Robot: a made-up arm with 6 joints. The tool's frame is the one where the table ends. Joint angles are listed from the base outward.
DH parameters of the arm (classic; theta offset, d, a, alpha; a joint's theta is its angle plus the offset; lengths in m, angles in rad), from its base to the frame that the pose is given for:
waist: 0 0.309 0 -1.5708
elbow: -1.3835 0 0.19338 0
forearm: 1.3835 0 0.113 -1.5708
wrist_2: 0 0.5 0 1.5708
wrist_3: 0 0 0.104 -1.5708
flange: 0 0.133 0 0
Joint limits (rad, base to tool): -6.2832..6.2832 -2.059..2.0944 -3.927..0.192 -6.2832..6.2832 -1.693..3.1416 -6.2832..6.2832
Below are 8 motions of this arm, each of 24 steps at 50 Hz.
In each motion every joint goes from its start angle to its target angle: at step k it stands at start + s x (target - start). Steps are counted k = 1, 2, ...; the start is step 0. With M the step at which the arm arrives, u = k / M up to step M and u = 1 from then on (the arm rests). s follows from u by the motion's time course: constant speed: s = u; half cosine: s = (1 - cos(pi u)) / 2; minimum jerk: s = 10 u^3 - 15 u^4 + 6 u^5.
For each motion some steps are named. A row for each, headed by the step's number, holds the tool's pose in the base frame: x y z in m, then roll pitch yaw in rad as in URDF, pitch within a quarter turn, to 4 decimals.
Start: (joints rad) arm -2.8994 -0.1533 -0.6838 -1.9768 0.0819 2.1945
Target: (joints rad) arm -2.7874 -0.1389 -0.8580 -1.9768 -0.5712 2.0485
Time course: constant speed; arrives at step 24
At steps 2, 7, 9, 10, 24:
2: -0.4934 -0.2219 0.1380 -2.9319 -0.8422 3.0819
7: -0.4803 -0.2479 0.1598 -2.8577 -0.8075 -3.1171
9: -0.4745 -0.2575 0.1689 -2.8285 -0.7957 -3.0817
10: -0.4714 -0.2621 0.1735 -2.8140 -0.7903 -3.0637
24: -0.4211 -0.3119 0.2425 -2.6176 -0.7457 -2.7936

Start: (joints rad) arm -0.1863 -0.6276 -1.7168 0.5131 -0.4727 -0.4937
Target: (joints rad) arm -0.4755 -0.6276 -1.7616 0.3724 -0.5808 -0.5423
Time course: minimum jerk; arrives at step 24
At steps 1, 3, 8, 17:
1: 0.1373 -0.1024 1.0593 -0.2141 -0.3842 2.9247
3: 0.1361 -0.1026 1.0594 -0.2128 -0.3822 2.9170
8: 0.1216 -0.1048 1.0615 -0.1975 -0.3564 2.8206
17: 0.0765 -0.1024 1.0667 -0.1574 -0.2661 2.5100

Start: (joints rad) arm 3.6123 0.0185 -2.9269 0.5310 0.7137 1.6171
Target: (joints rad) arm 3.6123 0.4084 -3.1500 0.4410 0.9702 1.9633
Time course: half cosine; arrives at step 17
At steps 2, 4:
2: -0.0857 -0.0492 1.1720 -0.9247 0.1658 2.5922
4: -0.1039 -0.0607 1.1681 -0.9611 0.2007 2.5995

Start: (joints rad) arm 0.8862 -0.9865 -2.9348 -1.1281 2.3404 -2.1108
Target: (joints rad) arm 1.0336 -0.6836 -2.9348 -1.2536 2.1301 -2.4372
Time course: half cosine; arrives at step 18
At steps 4, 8, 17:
4: -0.1861 -0.4835 0.7771 1.8692 -0.1167 1.6641
8: -0.1430 -0.4660 0.8245 1.8973 0.0365 1.6711
17: -0.0602 -0.4120 0.9100 1.9529 0.3526 1.7087

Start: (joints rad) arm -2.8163 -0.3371 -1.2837 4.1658 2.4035 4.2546
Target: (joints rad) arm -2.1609 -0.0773 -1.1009 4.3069 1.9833 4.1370
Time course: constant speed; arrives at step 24
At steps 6, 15, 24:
6: -0.4961 -0.0976 0.6671 -0.3772 1.1200 0.8673
15: -0.5070 -0.2550 0.5691 -0.6967 0.8874 0.9525
24: -0.4531 -0.4065 0.4579 -0.9151 0.6448 1.1447

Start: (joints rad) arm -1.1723 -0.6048 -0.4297 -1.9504 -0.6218 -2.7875
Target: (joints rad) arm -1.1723 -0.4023 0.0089 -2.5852 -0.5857 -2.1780
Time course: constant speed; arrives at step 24
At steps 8, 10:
8: 0.2599 -0.2719 0.1330 -2.5914 0.3778 -2.3909
10: 0.2470 -0.2543 0.1071 -2.6757 0.3821 -2.4280

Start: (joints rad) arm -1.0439 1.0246 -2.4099 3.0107 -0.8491 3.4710
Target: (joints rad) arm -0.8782 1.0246 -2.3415 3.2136 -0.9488 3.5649
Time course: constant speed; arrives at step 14
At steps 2, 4, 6, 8, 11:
2: 0.3349 -0.5784 0.2247 -3.0615 -0.5144 -1.3381
4: 0.3505 -0.5644 0.2200 -3.0329 -0.4812 -1.3468
6: 0.3655 -0.5499 0.2154 -3.0064 -0.4471 -1.3538
8: 0.3801 -0.5350 0.2111 -2.9819 -0.4121 -1.3591
11: 0.4010 -0.5119 0.2051 -2.9485 -0.3582 -1.3644

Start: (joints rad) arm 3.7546 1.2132 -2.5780 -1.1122 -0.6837 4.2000
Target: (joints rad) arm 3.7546 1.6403 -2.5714 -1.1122 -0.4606 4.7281
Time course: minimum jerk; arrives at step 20
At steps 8, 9, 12, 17, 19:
8: -0.5483 -0.5628 0.3045 1.7339 1.3481 -0.2564
9: -0.5505 -0.5633 0.2730 1.8480 1.2742 -0.1654
12: -0.5507 -0.5596 0.1752 2.0198 1.0442 -0.0787
17: -0.5400 -0.5473 0.0720 2.1267 0.8104 -0.0870
19: -0.5385 -0.5458 0.0630 2.1353 0.7906 -0.0900

